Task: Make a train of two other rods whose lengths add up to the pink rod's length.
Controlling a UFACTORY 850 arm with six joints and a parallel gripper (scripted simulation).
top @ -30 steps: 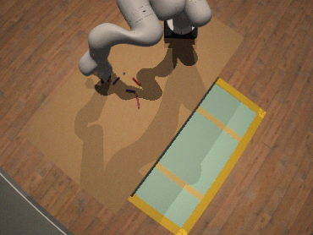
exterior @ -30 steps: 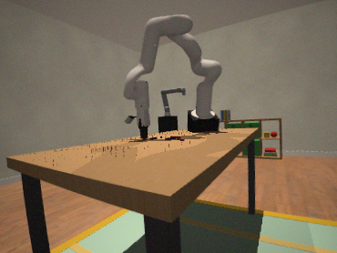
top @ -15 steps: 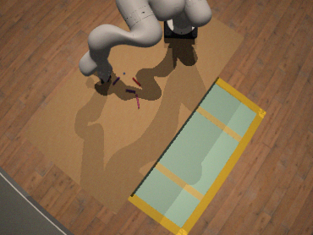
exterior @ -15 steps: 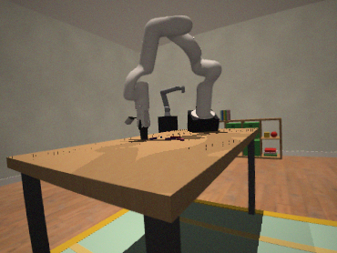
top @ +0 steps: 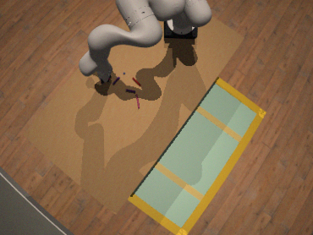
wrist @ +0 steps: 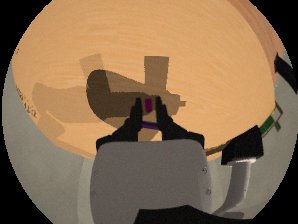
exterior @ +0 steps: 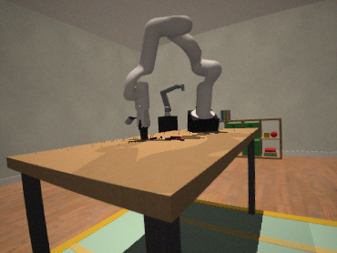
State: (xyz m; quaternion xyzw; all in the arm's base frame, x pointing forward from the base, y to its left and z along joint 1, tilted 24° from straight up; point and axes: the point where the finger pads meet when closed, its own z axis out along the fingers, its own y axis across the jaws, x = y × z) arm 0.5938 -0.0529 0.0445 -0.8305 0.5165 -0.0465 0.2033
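The magenta rod is 20 mm below my hand. Also, from my hand: red rod: 140 mm to the left, 120 mm behind, 20 mm below; then tiny blue rod: 100 mm behind, 40 mm to the left, 20 mm below; then pink rod: 240 mm to the left, 50 mm behind, 20 mm below.
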